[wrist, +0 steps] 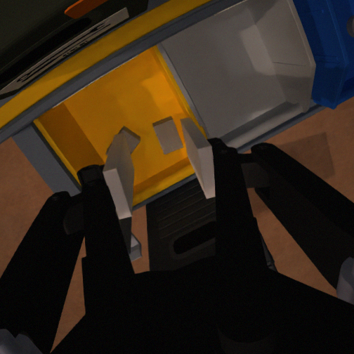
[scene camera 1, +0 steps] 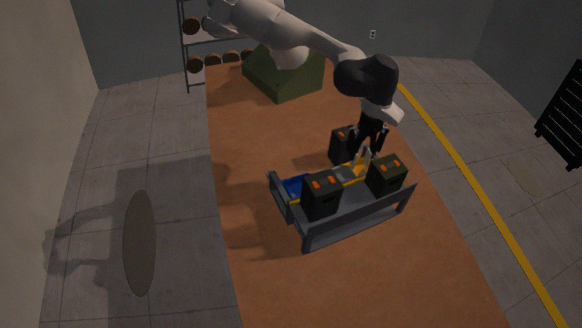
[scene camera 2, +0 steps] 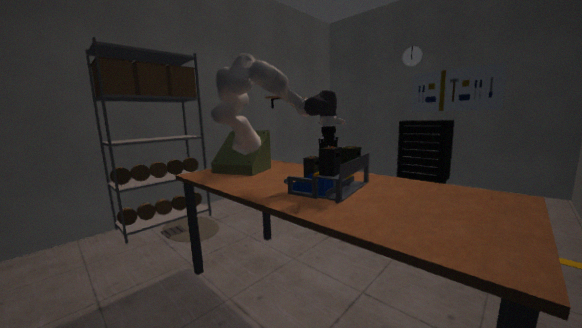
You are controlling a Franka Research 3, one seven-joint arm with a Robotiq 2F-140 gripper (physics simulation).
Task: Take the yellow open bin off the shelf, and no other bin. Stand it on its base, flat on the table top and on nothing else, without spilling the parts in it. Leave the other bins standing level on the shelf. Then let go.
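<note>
The yellow open bin [scene camera 1: 358,173] [wrist: 120,85] sits in the grey shelf [scene camera 1: 306,242] [scene camera 2: 355,168] [wrist: 42,161], at one end of the row. Two small grey parts [wrist: 168,136] lie in it. A grey bin [scene camera 1: 343,173] [wrist: 215,65] stands beside it, and a blue bin [scene camera 1: 296,188] [scene camera 2: 300,186] [wrist: 327,55] is beyond that. My gripper [scene camera 1: 361,157] [wrist: 156,144] is part-way open with nothing between its pale finger pads. It points down over the yellow bin's front part; I cannot tell whether the tips are below its rim. Boxes hide the fingertips in scene camera 2.
A dark box [scene camera 1: 339,145] [wrist: 185,220] stands on the table [scene camera 1: 270,130] [scene camera 2: 440,215] close to the yellow bin's front. Another dark box [scene camera 1: 322,197] [scene camera 2: 329,161] and an olive box [scene camera 1: 387,175] [wrist: 45,37] stand on the shelf's upper board, behind a yellow strip.
</note>
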